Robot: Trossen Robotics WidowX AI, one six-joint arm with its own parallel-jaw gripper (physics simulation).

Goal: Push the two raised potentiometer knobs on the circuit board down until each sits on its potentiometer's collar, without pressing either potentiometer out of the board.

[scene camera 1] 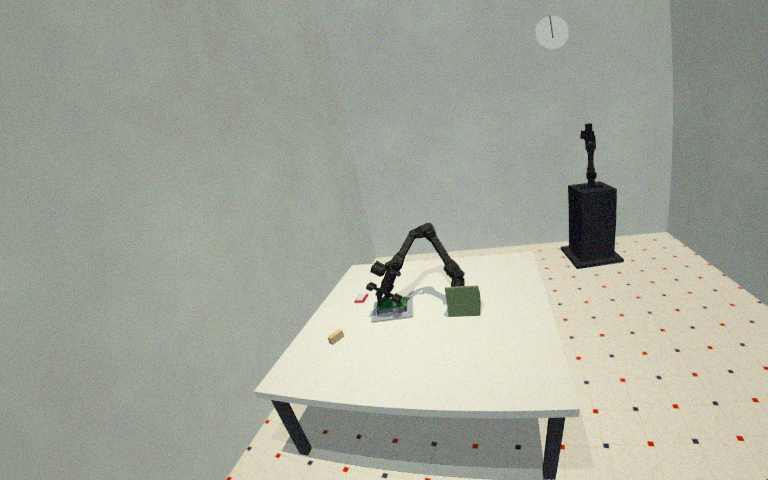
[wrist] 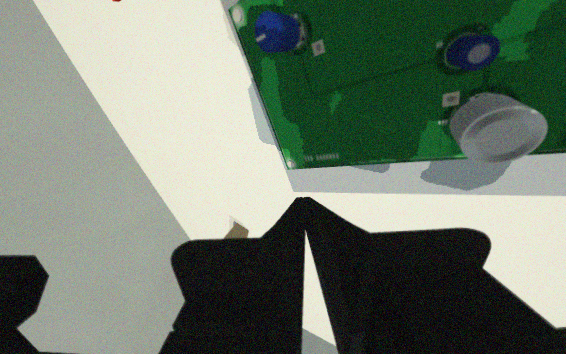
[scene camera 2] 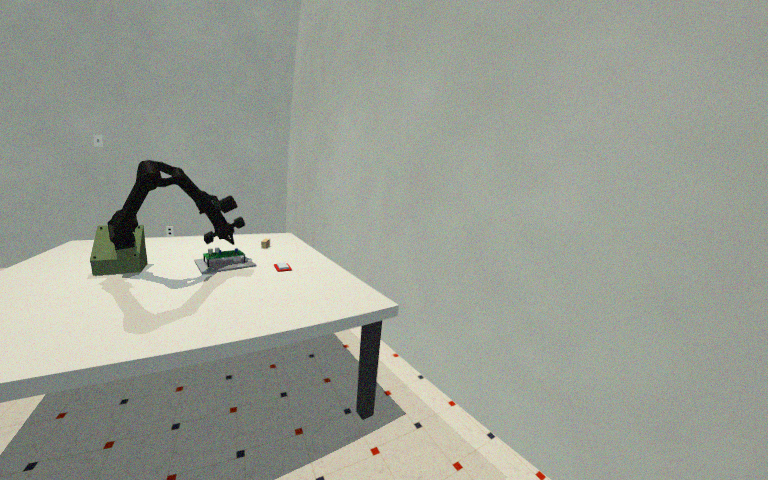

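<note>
The green circuit board rests on a grey base plate. In the wrist view a blue knob with a white mark stands near the board's upper left corner, a grey collar showing at its base. A second blue knob with a pale round top is farther right, beside a wide grey cylinder. How far each knob sits above its collar is not clear. My gripper is shut and empty, its tips above board level and apart from both knobs.
A wooden block and a red-edged item lie on the table beside the plate. The arm stands on a green base box. Another arm stands on a black pedestal beyond the table.
</note>
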